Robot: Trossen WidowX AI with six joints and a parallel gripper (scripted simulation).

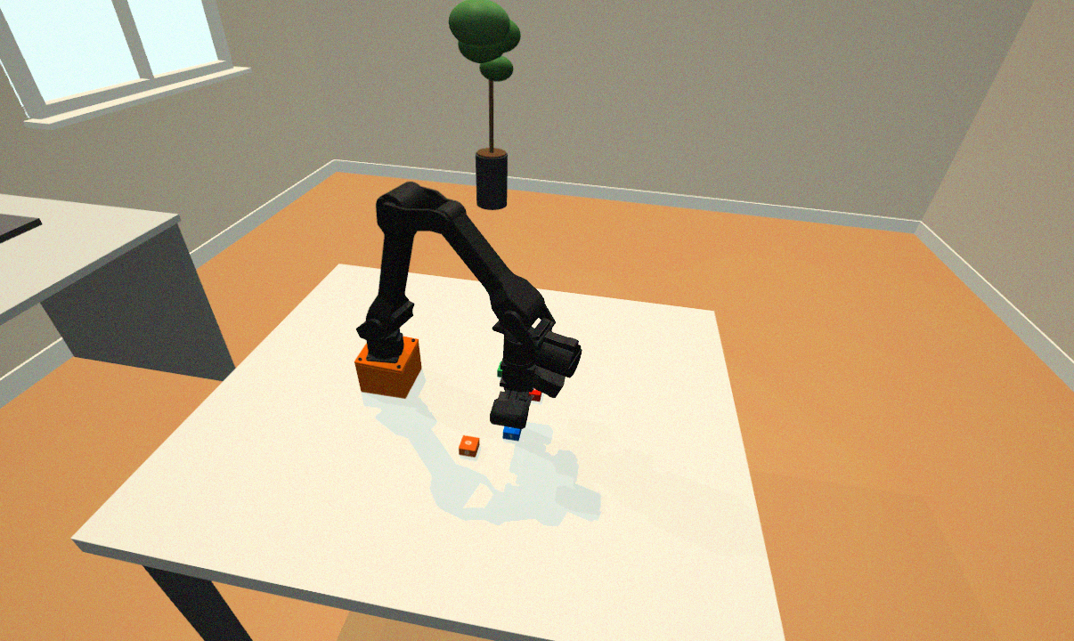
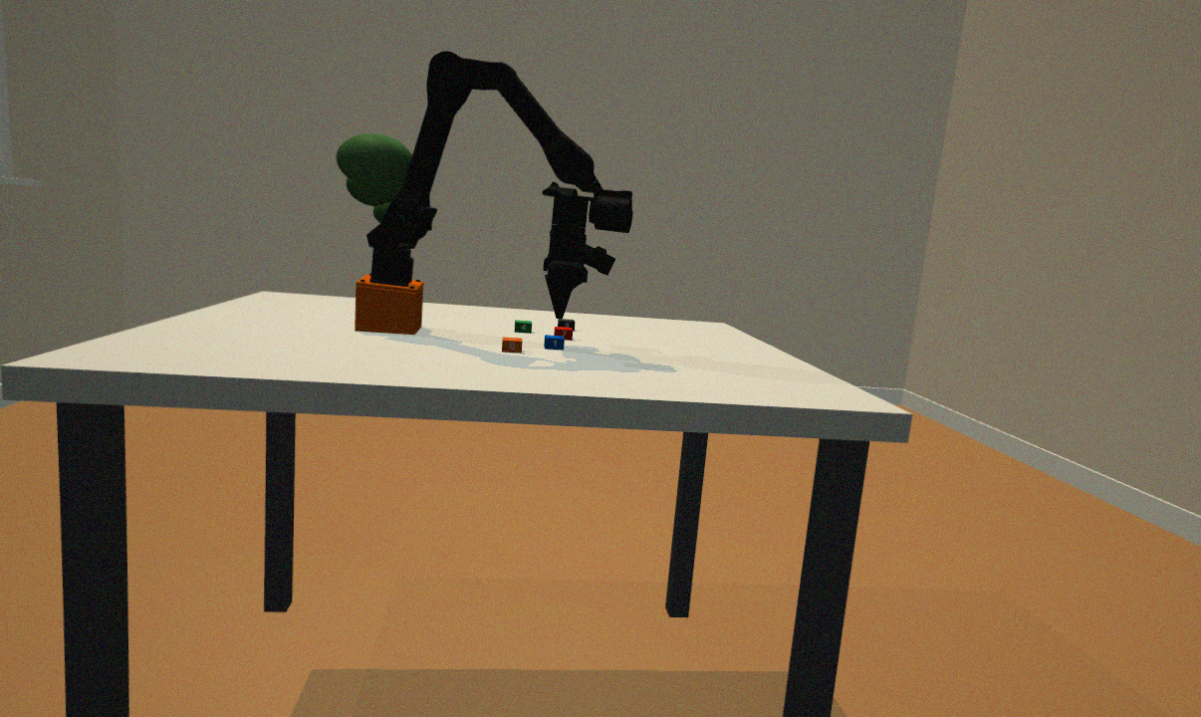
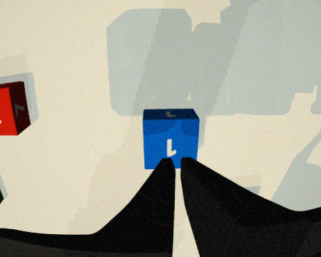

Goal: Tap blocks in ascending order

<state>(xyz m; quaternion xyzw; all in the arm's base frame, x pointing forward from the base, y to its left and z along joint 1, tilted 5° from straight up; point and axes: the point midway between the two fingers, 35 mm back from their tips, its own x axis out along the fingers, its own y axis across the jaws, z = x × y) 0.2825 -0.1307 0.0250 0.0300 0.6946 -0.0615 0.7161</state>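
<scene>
The blue block marked 1 lies 4 cm below my gripper tip and 1 cm behind it. Round my gripper tip: green block marked 4: 18 cm to the left, 4 cm below, 3 cm behind; red block marked 7: 11 cm to the left, 4 cm below, 3 cm ahead; orange block marked 0: 8 cm behind, 5 cm to the right, 4 cm below.
</scene>
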